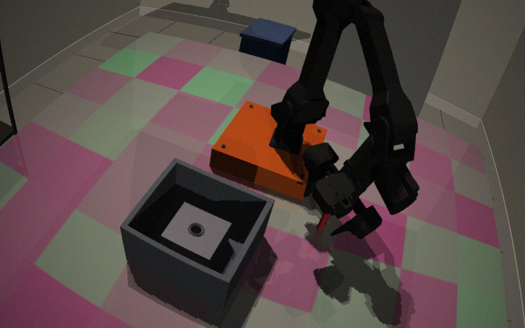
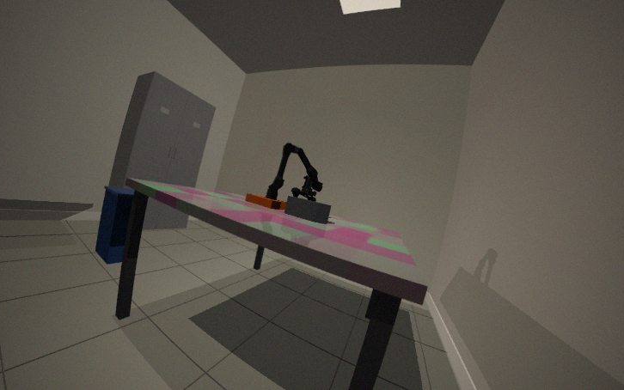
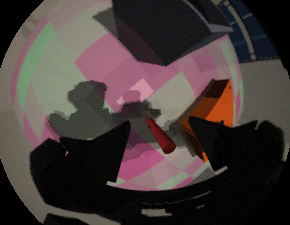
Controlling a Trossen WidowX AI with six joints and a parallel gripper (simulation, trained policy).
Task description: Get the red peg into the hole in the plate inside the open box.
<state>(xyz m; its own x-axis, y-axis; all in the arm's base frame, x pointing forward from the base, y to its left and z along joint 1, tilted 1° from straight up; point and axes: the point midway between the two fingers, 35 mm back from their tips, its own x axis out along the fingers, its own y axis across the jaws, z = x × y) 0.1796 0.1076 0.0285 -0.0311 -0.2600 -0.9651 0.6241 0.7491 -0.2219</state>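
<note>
My gripper tip is now 1 cm to the right of the red peg and 1 cm past it. Also, from my gripper tip: grey plate: 19 cm to the right, 13 cm ahead, 1 cm above; then dark grey box: 19 cm to the right, 13 cm ahead, 1 cm below.
</note>
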